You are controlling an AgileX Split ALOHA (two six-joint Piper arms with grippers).
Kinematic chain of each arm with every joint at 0, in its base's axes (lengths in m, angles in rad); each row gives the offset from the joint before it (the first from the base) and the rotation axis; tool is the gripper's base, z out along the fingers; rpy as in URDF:
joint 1: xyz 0 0 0.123 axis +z
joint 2: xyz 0 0 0 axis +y
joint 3: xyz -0.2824 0 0.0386 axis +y
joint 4: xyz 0.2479 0 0.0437 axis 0.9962 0 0.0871
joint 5: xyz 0 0 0 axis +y
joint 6: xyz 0.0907 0 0.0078 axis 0.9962 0 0.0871
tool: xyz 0 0 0 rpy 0 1.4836 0
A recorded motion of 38 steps. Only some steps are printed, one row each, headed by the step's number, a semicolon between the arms.
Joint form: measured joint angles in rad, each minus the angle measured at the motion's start. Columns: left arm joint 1, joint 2, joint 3, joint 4, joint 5, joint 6; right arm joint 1, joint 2, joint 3, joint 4, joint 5, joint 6.
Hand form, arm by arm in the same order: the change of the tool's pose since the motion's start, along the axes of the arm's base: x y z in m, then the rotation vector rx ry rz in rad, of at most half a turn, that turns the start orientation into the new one. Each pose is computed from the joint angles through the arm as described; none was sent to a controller.
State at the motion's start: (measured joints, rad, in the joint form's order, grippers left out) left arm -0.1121 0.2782 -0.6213 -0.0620 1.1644 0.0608; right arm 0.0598 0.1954 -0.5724 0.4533 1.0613 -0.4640
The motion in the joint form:
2: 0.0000 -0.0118 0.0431 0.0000 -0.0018 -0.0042; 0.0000 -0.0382 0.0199 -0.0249 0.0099 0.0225
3: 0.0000 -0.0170 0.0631 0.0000 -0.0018 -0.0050; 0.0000 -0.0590 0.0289 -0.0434 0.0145 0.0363
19: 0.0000 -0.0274 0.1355 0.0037 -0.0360 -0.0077; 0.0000 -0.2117 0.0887 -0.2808 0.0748 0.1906
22: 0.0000 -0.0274 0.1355 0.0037 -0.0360 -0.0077; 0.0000 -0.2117 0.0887 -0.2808 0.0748 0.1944
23: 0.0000 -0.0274 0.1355 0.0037 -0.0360 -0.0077; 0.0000 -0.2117 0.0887 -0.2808 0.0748 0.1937
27: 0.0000 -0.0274 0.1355 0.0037 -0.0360 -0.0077; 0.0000 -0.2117 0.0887 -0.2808 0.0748 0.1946
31: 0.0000 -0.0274 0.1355 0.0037 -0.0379 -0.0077; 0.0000 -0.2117 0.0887 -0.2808 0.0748 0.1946
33: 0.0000 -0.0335 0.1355 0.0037 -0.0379 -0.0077; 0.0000 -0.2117 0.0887 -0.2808 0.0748 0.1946
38: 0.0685 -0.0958 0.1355 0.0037 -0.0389 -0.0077; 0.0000 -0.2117 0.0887 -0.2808 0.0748 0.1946
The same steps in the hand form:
2: 0.0006 -0.0001 -0.0120 0.0002 0.0299 0.0030; -0.0050 -0.0019 -0.0066 -0.0062 -0.0013 -0.0185
3: 0.0008 -0.0001 -0.0176 0.0013 0.0447 0.0035; -0.0076 -0.0033 -0.0098 -0.0122 -0.0044 -0.0322
19: 0.0046 -0.0001 -0.0362 0.0053 0.0725 0.0087; -0.0247 -0.0222 -0.0359 -0.0974 -0.0049 -0.2169
22: 0.0046 -0.0001 -0.0362 0.0053 0.0725 0.0087; -0.0247 -0.0222 -0.0359 -0.0943 -0.0037 -0.2188
23: 0.0046 -0.0001 -0.0362 0.0053 0.0725 0.0087; -0.0247 -0.0222 -0.0359 -0.0949 -0.0039 -0.2184
27: 0.0046 -0.0001 -0.0362 0.0053 0.0725 0.0087; -0.0247 -0.0222 -0.0359 -0.0942 -0.0036 -0.2189
31: 0.0047 -0.0001 -0.0361 0.0050 0.0706 0.0088; -0.0247 -0.0222 -0.0359 -0.0942 -0.0036 -0.2189
33: 0.0038 0.0000 -0.0359 0.0043 0.0645 0.0088; -0.0247 -0.0222 -0.0359 -0.0942 -0.0036 -0.2189
38: -0.0045 0.0023 -0.0343 -0.0031 0.0015 0.0773; -0.0247 -0.0222 -0.0359 -0.0942 -0.0036 -0.2189

